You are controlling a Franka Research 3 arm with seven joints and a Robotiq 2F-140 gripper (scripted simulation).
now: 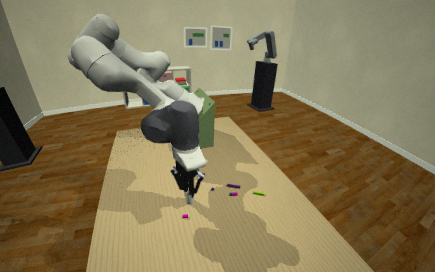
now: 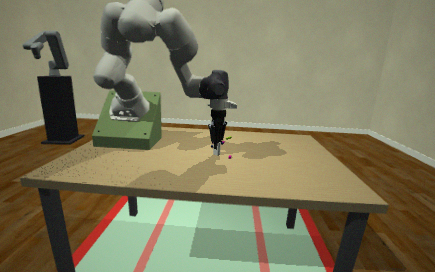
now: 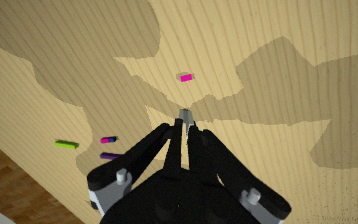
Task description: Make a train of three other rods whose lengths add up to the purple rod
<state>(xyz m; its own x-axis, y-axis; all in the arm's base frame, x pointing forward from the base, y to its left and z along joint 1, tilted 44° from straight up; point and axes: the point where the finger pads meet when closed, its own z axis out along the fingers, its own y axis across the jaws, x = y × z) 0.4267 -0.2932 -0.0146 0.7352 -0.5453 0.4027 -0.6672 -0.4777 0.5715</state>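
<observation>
Right now the grey rod is 3 cm below my hand. Also, from my hand: purple rod (21 cm to the left, 3 cm below, 1 cm ahead); then dark blue piece (11 cm to the left, 3 cm below, 2 cm behind); then lime rod (28 cm to the left, 10 cm ahead, 3 cm below).
</observation>
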